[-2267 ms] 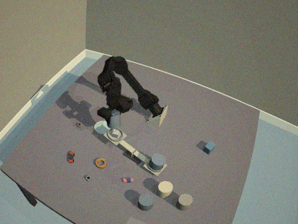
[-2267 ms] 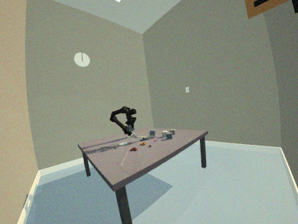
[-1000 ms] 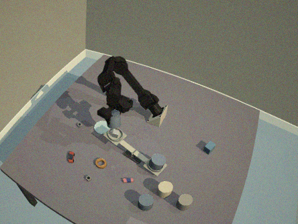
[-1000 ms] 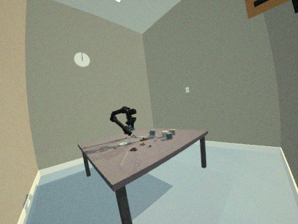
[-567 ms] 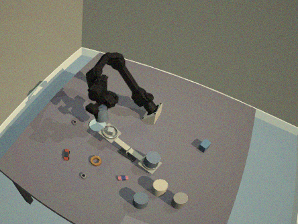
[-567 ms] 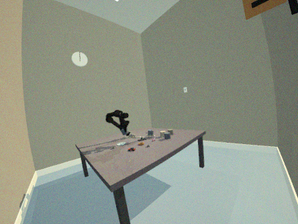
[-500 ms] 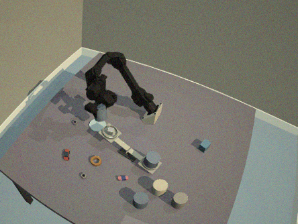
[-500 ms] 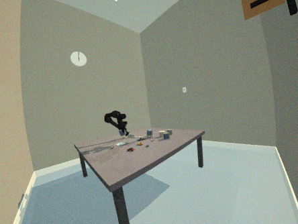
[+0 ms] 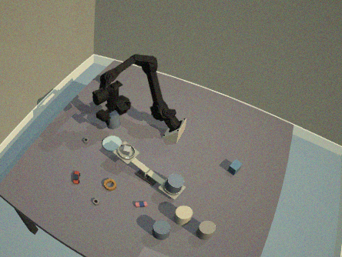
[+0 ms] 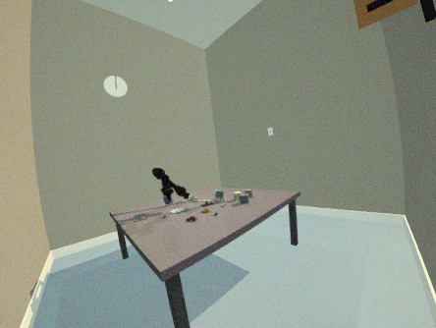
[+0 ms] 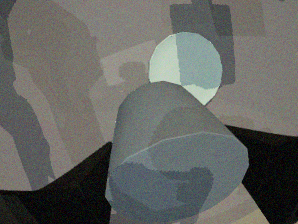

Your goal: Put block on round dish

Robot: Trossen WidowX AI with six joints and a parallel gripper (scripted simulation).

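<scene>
My gripper tip is 70 mm short of the pale round dish, 20 mm to the right of it and 90 mm above it. The rest, counted from my gripper tip: red toy car: 340 mm ahead, 70 mm to the right, 80 mm below; blue cube: 30 mm ahead, 630 mm to the left, 70 mm below.
</scene>
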